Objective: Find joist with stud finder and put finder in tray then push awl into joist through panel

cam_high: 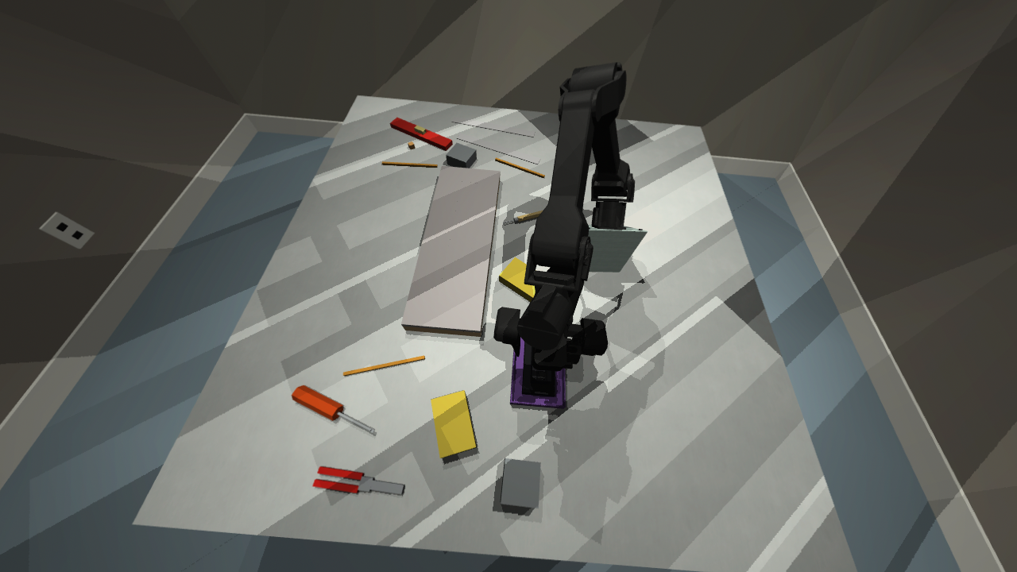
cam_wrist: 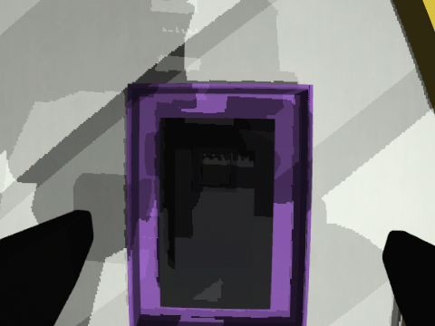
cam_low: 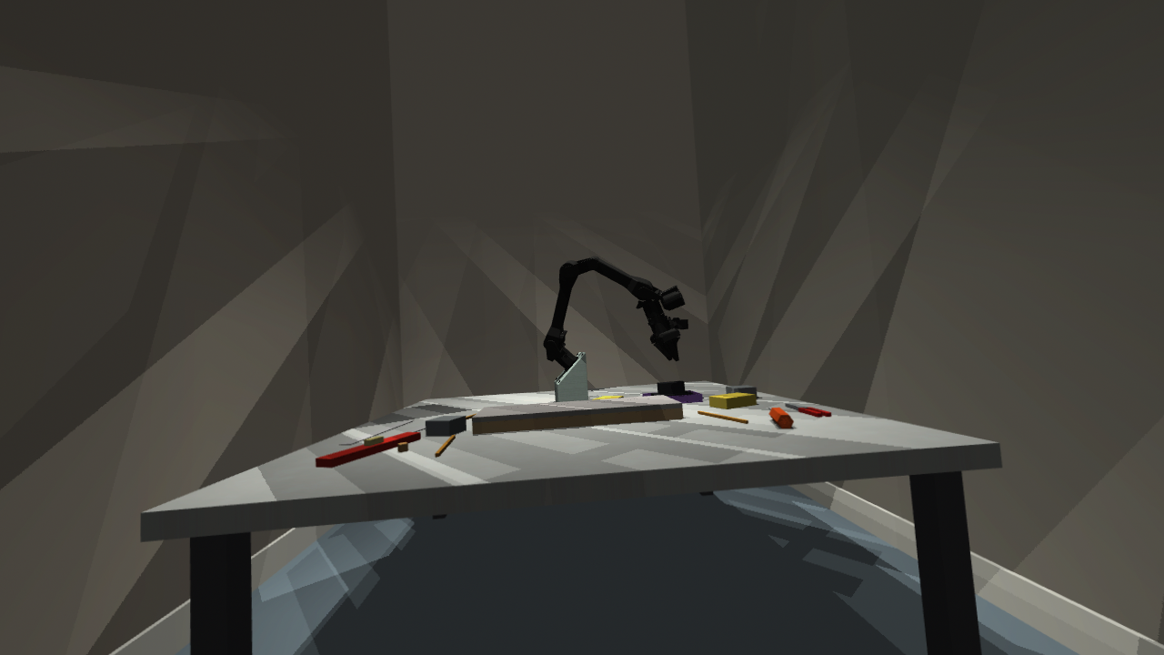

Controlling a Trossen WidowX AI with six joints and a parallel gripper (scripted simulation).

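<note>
Now: gripper tip 450 mm to the left of the awl, 130 mm above it and 30 mm short of it. Round my gripper tip: purple tray 120 mm below, 10 mm to the right, 10 mm behind; then stud finder 80 mm below, 10 mm behind; then red level 810 mm to the right, 370 mm ahead, 120 mm below.
</note>
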